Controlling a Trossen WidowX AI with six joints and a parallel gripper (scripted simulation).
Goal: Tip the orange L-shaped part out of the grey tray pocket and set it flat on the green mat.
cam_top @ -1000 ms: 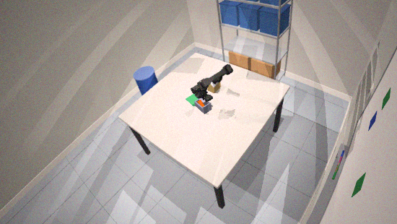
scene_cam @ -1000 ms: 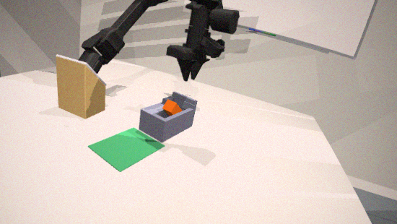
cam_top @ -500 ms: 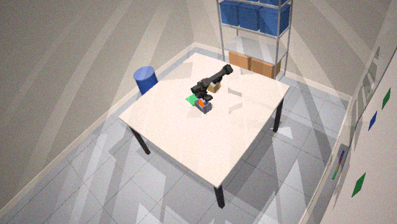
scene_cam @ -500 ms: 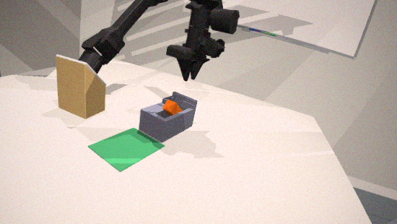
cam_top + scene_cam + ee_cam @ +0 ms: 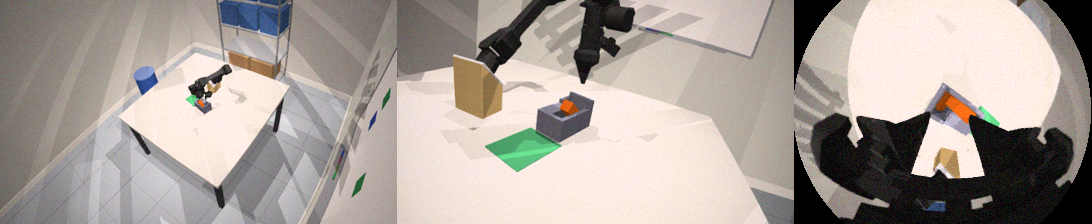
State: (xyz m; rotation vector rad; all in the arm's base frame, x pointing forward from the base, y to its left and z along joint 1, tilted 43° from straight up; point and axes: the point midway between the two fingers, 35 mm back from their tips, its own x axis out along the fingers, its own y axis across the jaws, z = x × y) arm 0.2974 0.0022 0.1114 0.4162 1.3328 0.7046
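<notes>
Right now the orange L-shaped part is 11 cm below my gripper tip, 2 cm behind it and 1 cm to the right of it. Round my gripper tip: green mat 18 cm to the right, 16 cm below, 7 cm behind.
</notes>
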